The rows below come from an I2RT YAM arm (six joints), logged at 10 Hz.
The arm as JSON. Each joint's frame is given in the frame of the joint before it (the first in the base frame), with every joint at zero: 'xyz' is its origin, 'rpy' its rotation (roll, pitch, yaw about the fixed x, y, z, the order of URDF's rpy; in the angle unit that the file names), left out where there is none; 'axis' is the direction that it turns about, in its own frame. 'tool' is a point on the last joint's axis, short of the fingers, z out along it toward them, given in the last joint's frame.
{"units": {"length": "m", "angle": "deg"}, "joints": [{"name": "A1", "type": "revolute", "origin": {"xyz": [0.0, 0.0, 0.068]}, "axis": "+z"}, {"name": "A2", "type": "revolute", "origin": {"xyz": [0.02, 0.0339, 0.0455], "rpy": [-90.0, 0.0, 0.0]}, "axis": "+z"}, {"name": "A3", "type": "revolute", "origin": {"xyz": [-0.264, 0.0, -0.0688], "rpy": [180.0, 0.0, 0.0]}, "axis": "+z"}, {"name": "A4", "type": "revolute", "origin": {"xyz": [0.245, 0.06, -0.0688]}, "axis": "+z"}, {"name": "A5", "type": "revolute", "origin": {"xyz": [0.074, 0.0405, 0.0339], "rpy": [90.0, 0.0, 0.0]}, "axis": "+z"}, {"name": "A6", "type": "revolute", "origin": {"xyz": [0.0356, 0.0, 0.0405], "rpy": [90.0, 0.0, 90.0]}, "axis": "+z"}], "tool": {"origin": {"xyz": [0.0, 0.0, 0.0], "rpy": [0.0, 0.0, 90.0]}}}
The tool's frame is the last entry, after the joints.
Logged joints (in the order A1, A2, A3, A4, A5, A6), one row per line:
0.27, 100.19, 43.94, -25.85, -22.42, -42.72
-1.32, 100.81, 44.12, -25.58, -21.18, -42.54
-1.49, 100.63, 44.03, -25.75, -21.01, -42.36
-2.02, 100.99, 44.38, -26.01, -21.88, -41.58
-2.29, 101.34, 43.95, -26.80, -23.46, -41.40
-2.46, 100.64, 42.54, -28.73, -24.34, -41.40
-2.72, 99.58, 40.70, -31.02, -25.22, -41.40
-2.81, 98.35, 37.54, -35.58, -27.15, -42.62
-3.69, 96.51, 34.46, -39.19, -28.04, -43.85
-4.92, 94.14, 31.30, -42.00, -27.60, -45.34
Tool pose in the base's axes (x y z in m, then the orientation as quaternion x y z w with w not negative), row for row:
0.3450, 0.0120, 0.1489, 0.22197, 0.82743, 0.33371, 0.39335
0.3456, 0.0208, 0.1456, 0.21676, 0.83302, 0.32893, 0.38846
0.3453, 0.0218, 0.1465, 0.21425, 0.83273, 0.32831, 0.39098
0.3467, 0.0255, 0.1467, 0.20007, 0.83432, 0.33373, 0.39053
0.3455, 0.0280, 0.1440, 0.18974, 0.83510, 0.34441, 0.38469
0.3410, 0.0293, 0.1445, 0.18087, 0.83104, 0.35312, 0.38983
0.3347, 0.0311, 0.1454, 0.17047, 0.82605, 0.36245, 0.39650
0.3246, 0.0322, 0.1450, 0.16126, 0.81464, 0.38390, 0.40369
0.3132, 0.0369, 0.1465, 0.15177, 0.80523, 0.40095, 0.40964
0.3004, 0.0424, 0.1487, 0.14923, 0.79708, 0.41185, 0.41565
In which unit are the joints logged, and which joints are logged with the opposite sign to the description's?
The joints are logged in degrees. Opposite sign: A1, A4, A6.
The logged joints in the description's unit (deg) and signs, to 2 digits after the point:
-0.27, 100.19, 43.94, 25.85, -22.42, 42.72
1.32, 100.81, 44.12, 25.58, -21.18, 42.54
1.49, 100.63, 44.03, 25.75, -21.01, 42.36
2.02, 100.99, 44.38, 26.01, -21.88, 41.58
2.29, 101.34, 43.95, 26.80, -23.46, 41.40
2.46, 100.64, 42.54, 28.73, -24.34, 41.40
2.72, 99.58, 40.70, 31.02, -25.22, 41.40
2.81, 98.35, 37.54, 35.58, -27.15, 42.62
3.69, 96.51, 34.46, 39.19, -28.04, 43.85
4.92, 94.14, 31.30, 42.00, -27.60, 45.34

